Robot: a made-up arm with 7 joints. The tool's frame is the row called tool.
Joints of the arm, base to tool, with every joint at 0 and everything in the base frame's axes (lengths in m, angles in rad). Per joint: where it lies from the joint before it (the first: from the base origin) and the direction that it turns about. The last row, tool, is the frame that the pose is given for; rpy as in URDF.
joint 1: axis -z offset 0 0 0.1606
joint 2: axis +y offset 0 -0.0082 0.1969
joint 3: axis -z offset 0 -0.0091 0.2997
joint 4: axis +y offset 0 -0.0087 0.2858
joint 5: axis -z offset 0 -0.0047 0.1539
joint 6: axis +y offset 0 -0.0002 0.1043
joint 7: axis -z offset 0 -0.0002 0.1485
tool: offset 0 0 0 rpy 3.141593 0 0
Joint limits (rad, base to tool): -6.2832..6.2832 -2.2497..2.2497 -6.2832..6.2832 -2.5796..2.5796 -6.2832..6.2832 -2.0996..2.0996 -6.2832..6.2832
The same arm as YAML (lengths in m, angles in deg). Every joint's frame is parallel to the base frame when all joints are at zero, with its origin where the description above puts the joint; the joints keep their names.
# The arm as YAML. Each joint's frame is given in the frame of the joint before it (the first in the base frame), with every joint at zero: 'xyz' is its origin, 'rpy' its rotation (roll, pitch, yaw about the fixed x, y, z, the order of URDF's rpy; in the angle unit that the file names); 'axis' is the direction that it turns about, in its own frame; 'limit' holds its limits. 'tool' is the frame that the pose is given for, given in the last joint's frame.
units:
  length: m
  angle: deg
joints:
  - name: joint 1
    type: revolute
    origin:
      xyz: [0.0, 0.0, 0.1606]
      rpy: [0.0, 0.0, 0.0]
    axis: [0.0, 0.0, -1.0]
    limit:
      lower: -360.0
      upper: 360.0
  - name: joint 2
    type: revolute
    origin:
      xyz: [0.0, -0.0082, 0.1969]
      rpy: [0.0, 0.0, 0.0]
    axis: [0.0, 1.0, 0.0]
    limit:
      lower: -128.9
      upper: 128.9
  - name: joint 3
    type: revolute
    origin:
      xyz: [0.0, -0.0091, 0.2997]
      rpy: [0.0, 0.0, 0.0]
    axis: [0.0, 0.0, -1.0]
    limit:
      lower: -360.0
      upper: 360.0
  - name: joint 4
    type: revolute
    origin:
      xyz: [0.0, -0.0087, 0.2858]
      rpy: [0.0, 0.0, 0.0]
    axis: [0.0, 1.0, 0.0]
    limit:
      lower: -147.8
      upper: 147.8
  - name: joint 5
    type: revolute
    origin:
      xyz: [0.0, -0.0047, 0.1539]
      rpy: [0.0, 0.0, 0.0]
    axis: [0.0, 0.0, -1.0]
    limit:
      lower: -360.0
      upper: 360.0
  - name: joint 6
    type: revolute
    origin:
      xyz: [0.0, -0.0002, 0.1043]
      rpy: [0.0, 0.0, 0.0]
    axis: [0.0, 1.0, 0.0]
    limit:
      lower: -120.3
      upper: 120.3
  - name: joint 7
    type: revolute
    origin:
      xyz: [0.0, -0.0002, 0.1485]
      rpy: [0.0, 0.0, 0.0]
    axis: [0.0, 0.0, -1.0]
    limit:
      lower: -360.0
      upper: 360.0
tool:
  origin:
    xyz: [0.0, 0.0, 0.0]
    rpy: [-180.0, 0.0, 0.0]

